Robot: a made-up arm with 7 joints.
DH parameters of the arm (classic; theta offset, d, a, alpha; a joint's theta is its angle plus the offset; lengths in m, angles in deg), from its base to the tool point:
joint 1: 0 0.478 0 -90
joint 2: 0 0 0 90
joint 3: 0 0.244 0.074 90
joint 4: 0 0 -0.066 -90
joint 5: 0 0.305 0 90
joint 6: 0 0 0.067 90
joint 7: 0 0 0 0
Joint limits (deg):
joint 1: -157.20..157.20
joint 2: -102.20..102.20
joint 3: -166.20..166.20
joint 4: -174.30..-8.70
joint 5: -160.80..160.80
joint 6: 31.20..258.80
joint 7: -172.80..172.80
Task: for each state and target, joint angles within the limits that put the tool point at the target. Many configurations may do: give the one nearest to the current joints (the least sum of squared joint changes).
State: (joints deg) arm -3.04 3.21 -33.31 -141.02 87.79 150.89 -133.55
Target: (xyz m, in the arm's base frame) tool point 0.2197 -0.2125 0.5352
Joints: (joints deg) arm -2.69 -14.50 -29.04 -148.02 90.54 157.22 -133.55
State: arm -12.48 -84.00 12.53 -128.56 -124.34 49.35 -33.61
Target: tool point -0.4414 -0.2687 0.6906
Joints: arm -2.42 -102.20 -38.32 -84.04 -126.04 42.28 -33.61
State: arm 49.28 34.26 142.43 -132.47 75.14 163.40 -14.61
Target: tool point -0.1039 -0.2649 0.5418
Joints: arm 94.84 19.40 166.20 -155.57 76.43 156.66 -14.61
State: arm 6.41 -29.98 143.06 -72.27 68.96 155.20 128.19
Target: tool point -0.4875 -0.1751 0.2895
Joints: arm 36.19 -65.78 166.20 -82.38 67.91 148.05 128.19
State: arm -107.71 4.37 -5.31 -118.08 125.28 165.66 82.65
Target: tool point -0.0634 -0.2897 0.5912
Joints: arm -98.11 -13.82 5.22 -134.94 130.83 173.72 82.65
